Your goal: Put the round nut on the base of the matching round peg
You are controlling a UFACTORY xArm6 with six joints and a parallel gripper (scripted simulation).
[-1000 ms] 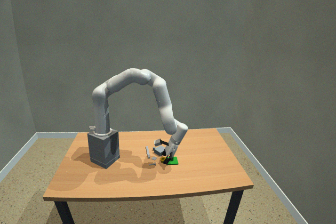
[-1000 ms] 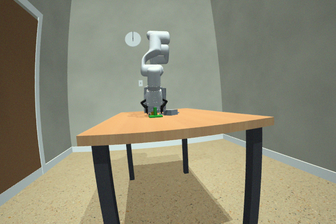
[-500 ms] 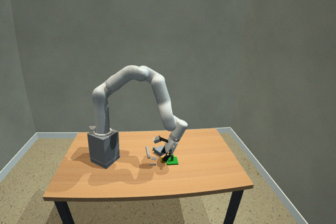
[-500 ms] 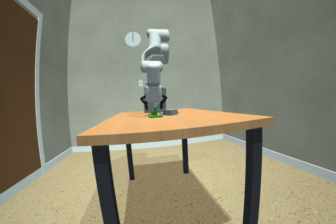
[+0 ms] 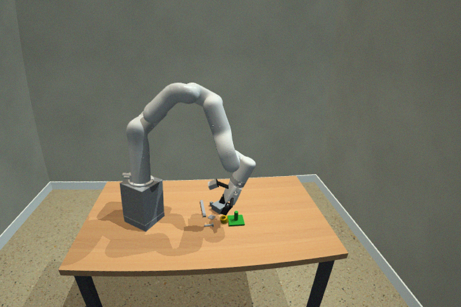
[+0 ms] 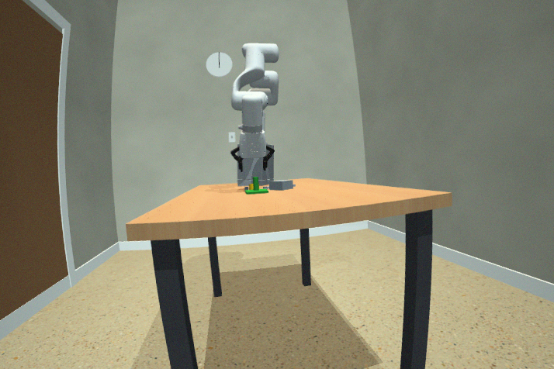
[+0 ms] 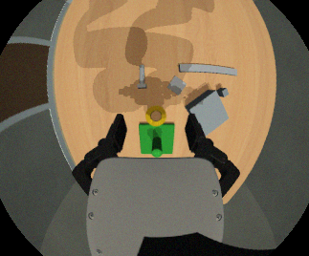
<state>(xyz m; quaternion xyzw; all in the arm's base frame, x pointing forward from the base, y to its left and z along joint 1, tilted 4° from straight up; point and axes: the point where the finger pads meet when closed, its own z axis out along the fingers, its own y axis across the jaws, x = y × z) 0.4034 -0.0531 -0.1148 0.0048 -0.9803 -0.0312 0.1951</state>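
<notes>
Now: the bolt-like piece 90 mm below my hand, 70 mm behind it and 30 mm to the right of it. Also, from my hand: grey block 110 mm to the left, 80 mm below; then small square piece 90 mm below, 60 mm behind, 40 mm to the left; then long bar 120 mm to the left, 100 mm behind, 90 mm below.
</notes>
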